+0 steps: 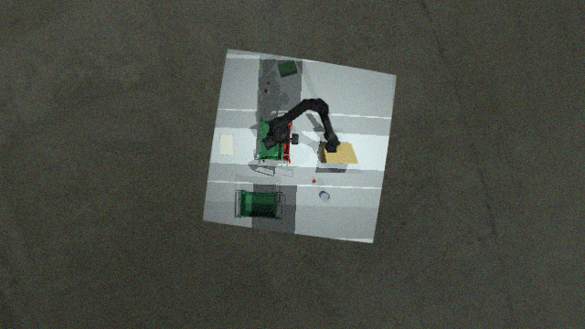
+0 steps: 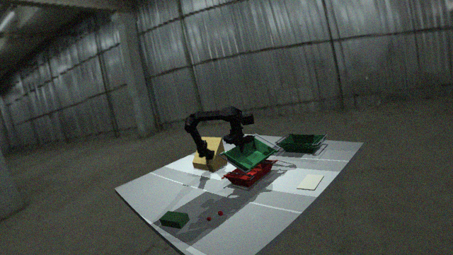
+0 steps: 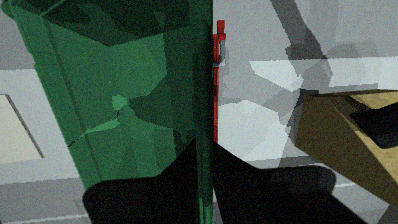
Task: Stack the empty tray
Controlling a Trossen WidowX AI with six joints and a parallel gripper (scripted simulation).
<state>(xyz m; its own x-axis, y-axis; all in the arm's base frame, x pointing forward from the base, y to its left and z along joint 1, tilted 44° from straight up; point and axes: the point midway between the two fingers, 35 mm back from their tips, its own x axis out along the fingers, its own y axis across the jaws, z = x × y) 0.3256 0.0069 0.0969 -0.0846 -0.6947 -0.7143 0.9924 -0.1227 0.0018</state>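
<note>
Right now my gripper tip is 8 cm short of the green tray and 1 cm to the left of it. Also, from my gripper tip: pale flat card 42 cm ahead, 1 cm to the right, 15 cm below; then dark green box 4 cm behind, 54 cm to the right, 14 cm below; then grey cylinder 27 cm behind, 39 cm to the left, 12 cm below.
</note>
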